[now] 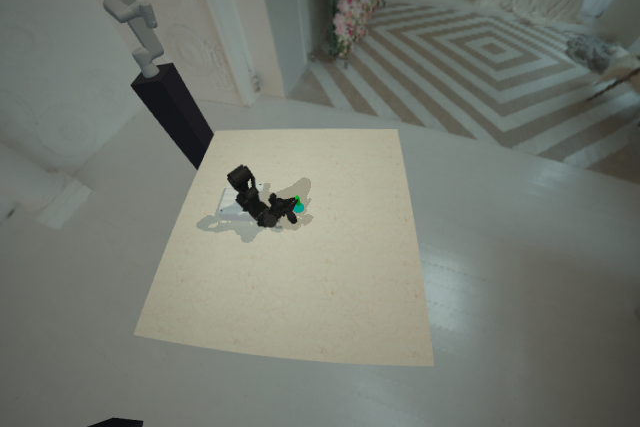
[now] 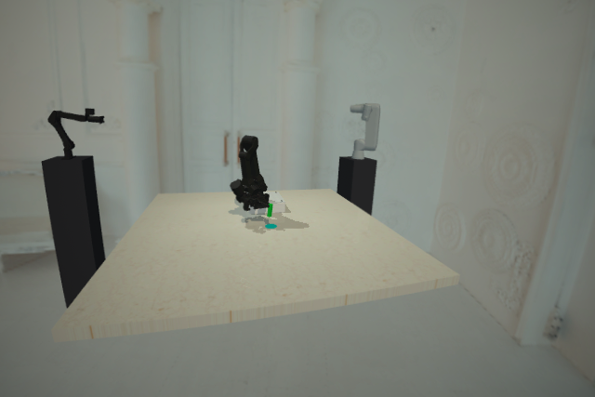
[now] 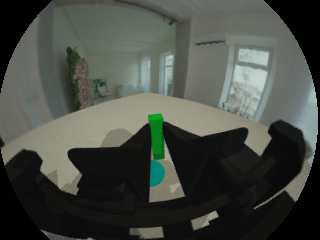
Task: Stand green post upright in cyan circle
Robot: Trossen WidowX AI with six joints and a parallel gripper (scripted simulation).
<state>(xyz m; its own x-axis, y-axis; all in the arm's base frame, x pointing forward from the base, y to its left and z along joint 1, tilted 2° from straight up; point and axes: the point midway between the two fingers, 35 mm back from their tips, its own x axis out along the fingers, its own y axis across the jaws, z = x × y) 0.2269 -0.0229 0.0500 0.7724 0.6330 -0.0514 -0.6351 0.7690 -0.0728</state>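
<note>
Right now the cyan circle is 1 cm behind my gripper tip, 1 cm to the left of it and 11 cm below it. Round my gripper tip: green post (2 cm below).
</note>
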